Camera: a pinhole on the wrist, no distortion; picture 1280 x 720 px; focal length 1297.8 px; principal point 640.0 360.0 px. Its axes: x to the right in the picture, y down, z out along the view. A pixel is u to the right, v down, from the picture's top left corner.
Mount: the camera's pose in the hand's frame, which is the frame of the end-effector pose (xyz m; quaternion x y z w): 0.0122 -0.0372 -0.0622 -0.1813 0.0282 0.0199 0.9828
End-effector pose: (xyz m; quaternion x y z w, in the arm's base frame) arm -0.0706 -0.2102 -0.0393 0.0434 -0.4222 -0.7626 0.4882
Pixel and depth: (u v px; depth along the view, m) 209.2 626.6 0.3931
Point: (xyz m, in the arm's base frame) -0.0291 0.0119 0.2268
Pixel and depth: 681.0 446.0 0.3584
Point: -0.1367 -0.1019 0.2204
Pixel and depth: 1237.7 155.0 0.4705
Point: -0.3412 -0.1863 0.3446
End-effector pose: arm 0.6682 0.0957 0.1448 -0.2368 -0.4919 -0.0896 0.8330
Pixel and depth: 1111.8 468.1 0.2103
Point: 0.6432 0.2125 0.2614
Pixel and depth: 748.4 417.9 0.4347
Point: 0.4953 0.3824 0.2966
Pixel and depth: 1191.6 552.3 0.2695
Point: 0.6447 0.2751 0.3005
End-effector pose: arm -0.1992 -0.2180 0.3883 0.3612 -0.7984 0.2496 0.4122
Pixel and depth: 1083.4 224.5 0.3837
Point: -0.4606 -0.4479 0.3571
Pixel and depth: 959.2 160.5 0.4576
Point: -0.4920 -0.5007 0.3027
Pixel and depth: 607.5 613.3 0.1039
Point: -0.2326 -0.2308 0.3830
